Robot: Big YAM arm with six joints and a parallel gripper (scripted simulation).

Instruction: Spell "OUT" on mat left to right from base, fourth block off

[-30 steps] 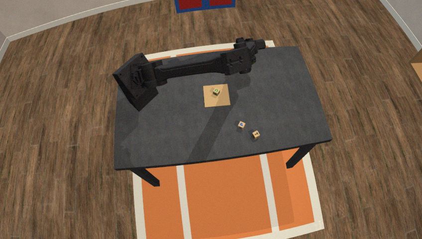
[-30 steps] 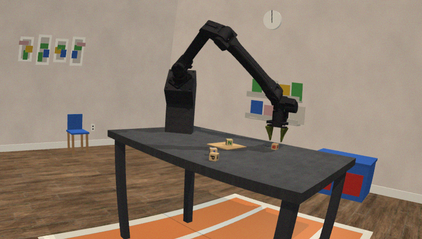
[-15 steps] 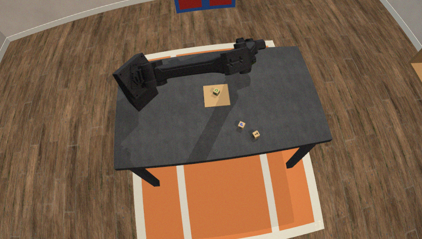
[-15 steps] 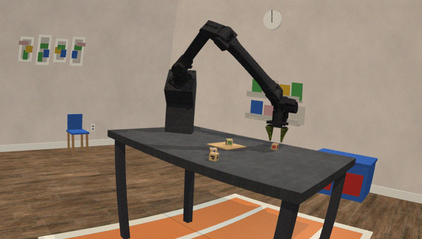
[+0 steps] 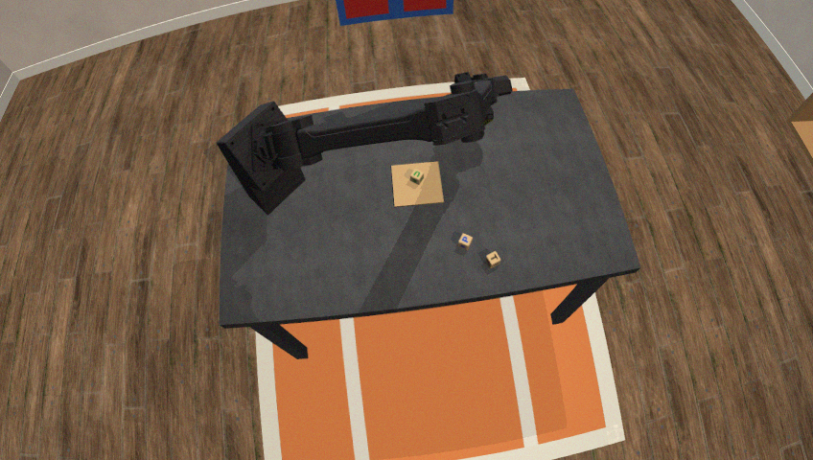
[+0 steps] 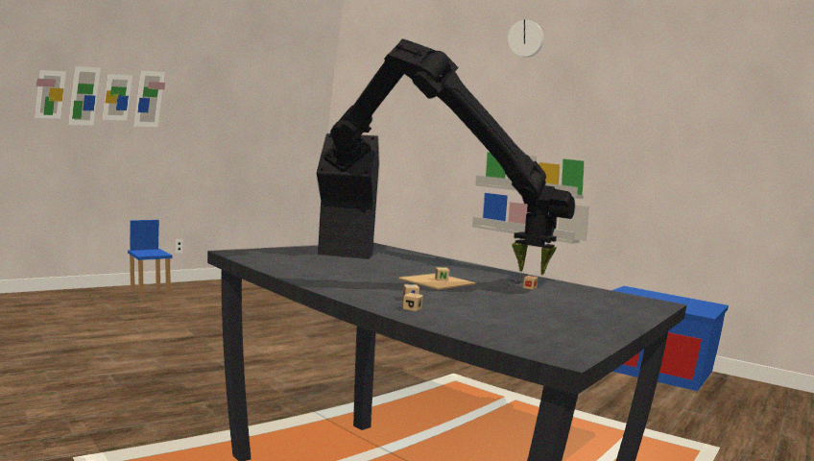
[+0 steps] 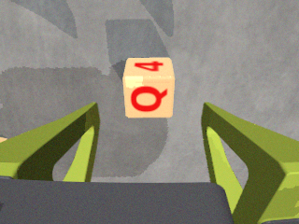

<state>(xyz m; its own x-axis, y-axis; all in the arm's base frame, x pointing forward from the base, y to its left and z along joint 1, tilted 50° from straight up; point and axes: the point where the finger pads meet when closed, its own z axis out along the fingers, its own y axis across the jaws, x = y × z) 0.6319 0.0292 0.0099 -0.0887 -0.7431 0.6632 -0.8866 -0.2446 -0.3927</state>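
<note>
The O block lies 30 mm below my hand. The rest, counted from my hand: green-lettered block (220 mm behind, 80 mm to the right, 30 mm below); P block (180 mm behind, 320 mm to the right, 30 mm below); tan mat (230 mm behind, 90 mm to the right, 50 mm below).
</note>
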